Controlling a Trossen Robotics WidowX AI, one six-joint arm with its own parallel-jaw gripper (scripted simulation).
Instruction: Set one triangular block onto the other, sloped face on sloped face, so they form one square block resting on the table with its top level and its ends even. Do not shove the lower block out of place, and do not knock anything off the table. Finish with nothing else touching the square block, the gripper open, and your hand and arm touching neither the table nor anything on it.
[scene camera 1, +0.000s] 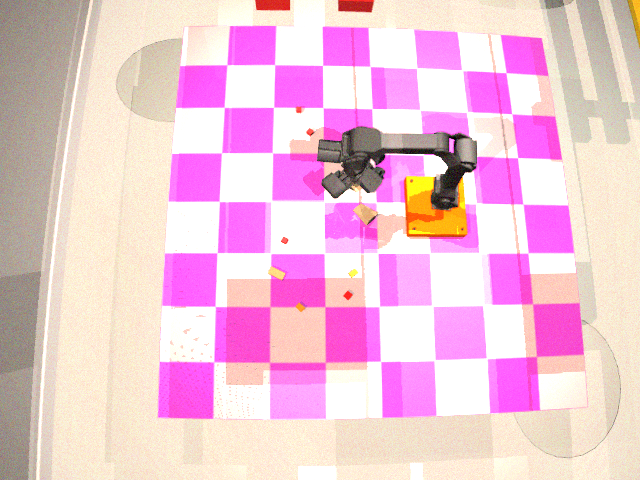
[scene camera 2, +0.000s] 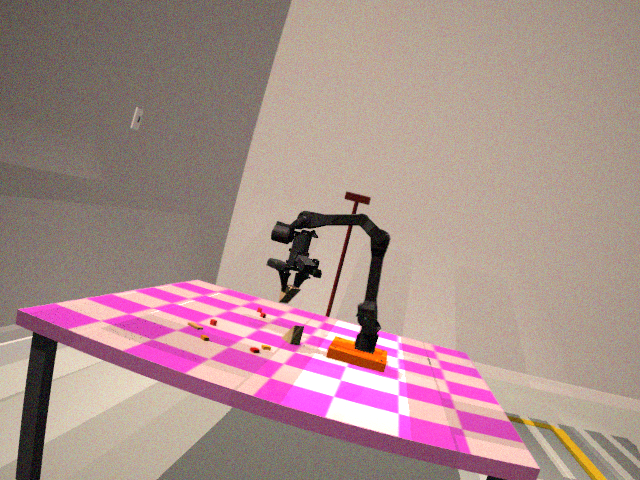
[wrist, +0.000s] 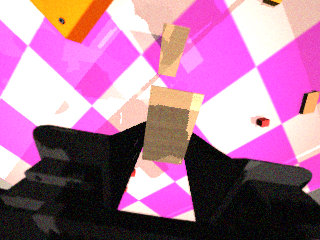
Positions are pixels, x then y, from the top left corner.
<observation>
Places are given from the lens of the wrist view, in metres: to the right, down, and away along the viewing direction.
gripper (wrist: 165, 129): 0.01, 0.01, 0.11
tan triangular block (wrist: 172, 113): 0.01, -0.01, 0.08
tan triangular block (wrist: 174, 38): 0.02, -0.12, 0.16
</observation>
